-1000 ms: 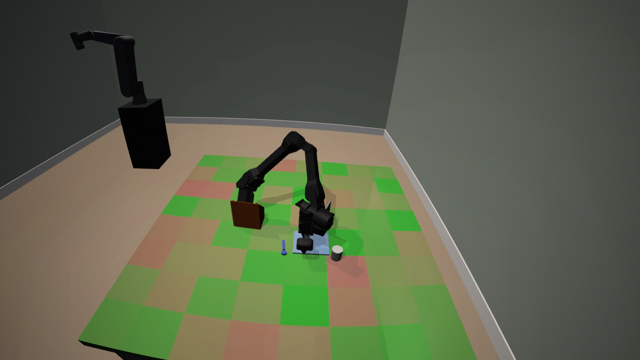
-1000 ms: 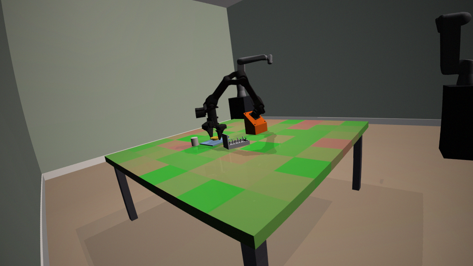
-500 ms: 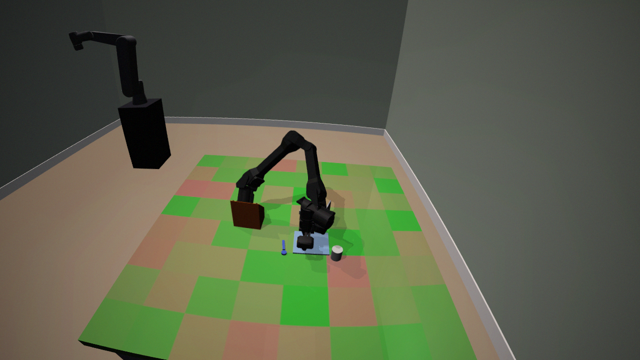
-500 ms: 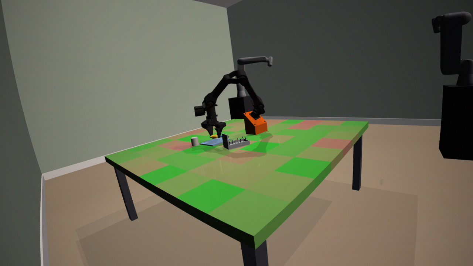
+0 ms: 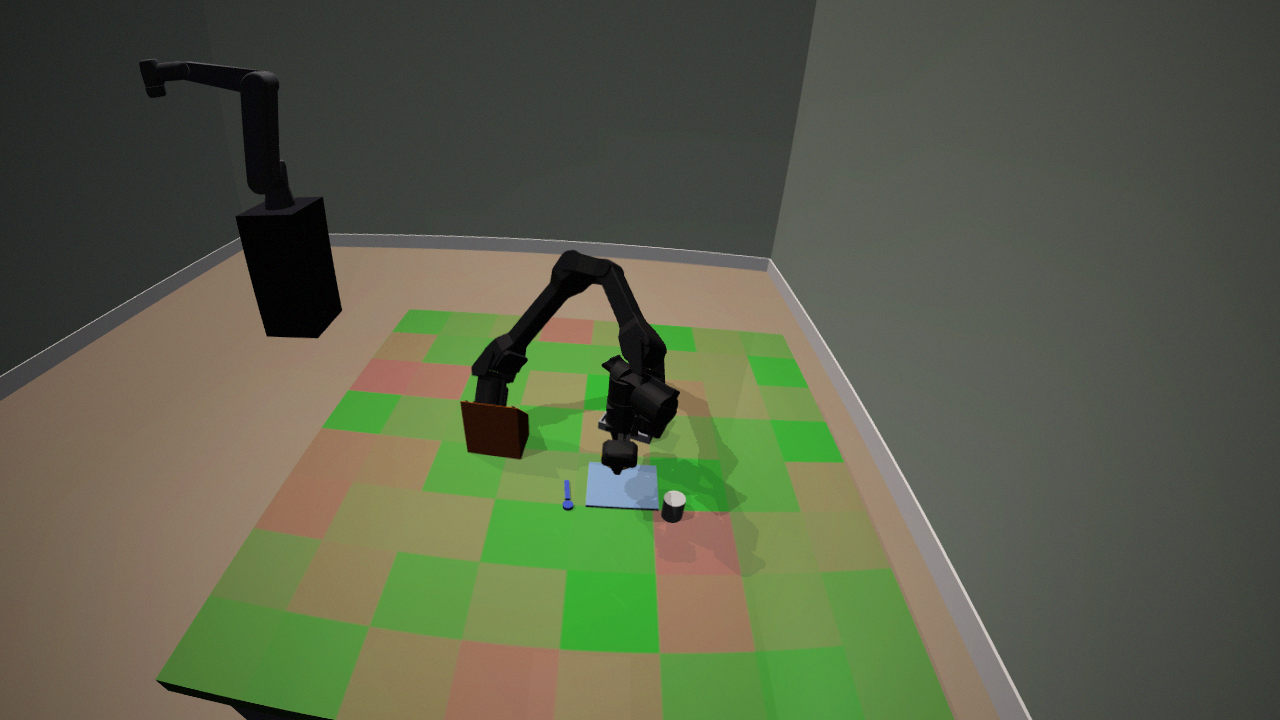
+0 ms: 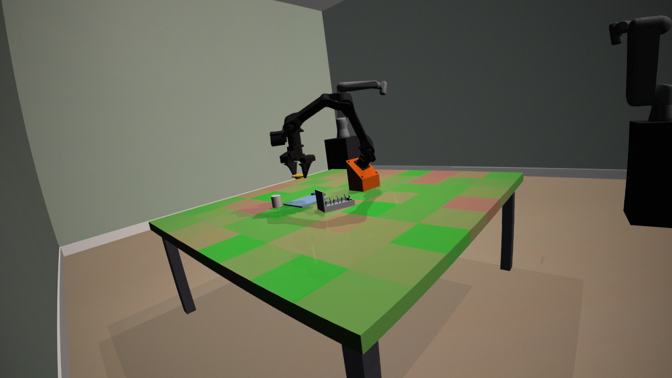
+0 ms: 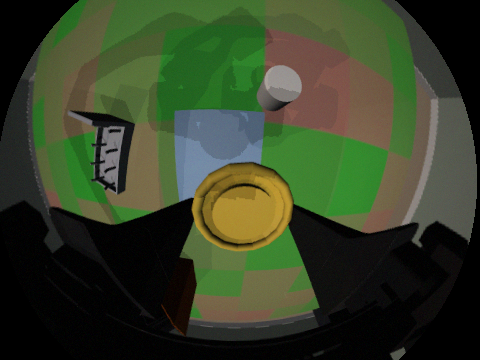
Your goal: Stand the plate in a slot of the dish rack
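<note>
Now: gripper tip 4 cm short of the grey dish rack, 23 cm to the right of it and 8 cm above it. From my gripper tip the other things lie so: yellow plate 1 cm above; then small blue spoon 10 cm behind, 1 cm to the right, 10 cm below; then light blue mat 2 cm ahead, 3 cm to the left, 10 cm below.
</note>
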